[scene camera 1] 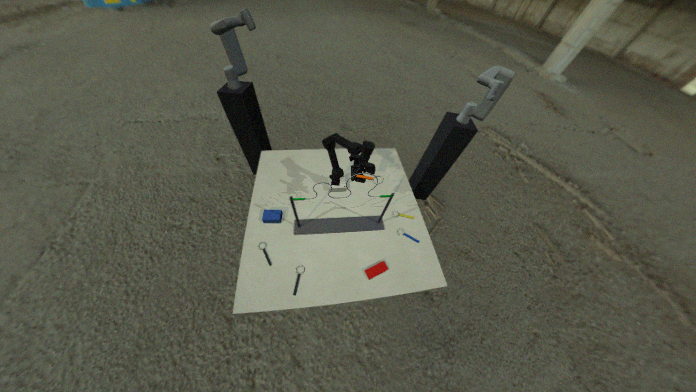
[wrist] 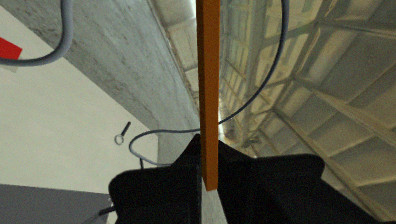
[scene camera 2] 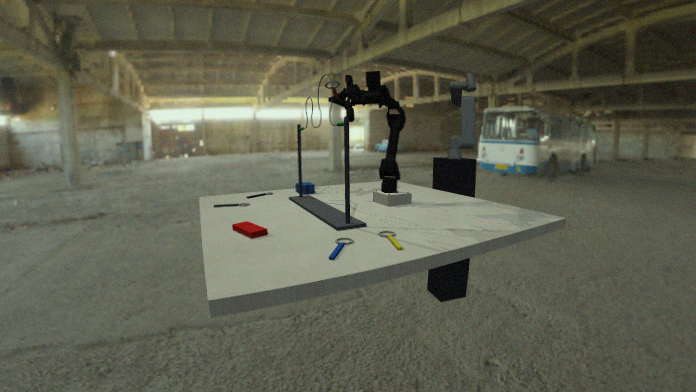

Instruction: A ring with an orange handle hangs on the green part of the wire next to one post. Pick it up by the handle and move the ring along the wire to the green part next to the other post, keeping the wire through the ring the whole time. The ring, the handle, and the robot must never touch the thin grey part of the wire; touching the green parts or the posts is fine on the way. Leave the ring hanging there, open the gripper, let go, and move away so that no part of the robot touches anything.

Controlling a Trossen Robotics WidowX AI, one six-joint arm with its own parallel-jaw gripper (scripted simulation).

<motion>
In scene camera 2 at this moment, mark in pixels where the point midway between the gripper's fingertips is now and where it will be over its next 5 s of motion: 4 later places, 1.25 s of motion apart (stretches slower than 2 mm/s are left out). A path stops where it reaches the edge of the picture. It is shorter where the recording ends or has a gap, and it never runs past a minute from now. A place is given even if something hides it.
The gripper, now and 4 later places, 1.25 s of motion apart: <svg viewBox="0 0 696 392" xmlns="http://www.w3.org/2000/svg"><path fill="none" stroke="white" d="M328 99L328 94L328 90L325 110L327 145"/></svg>
</motion>
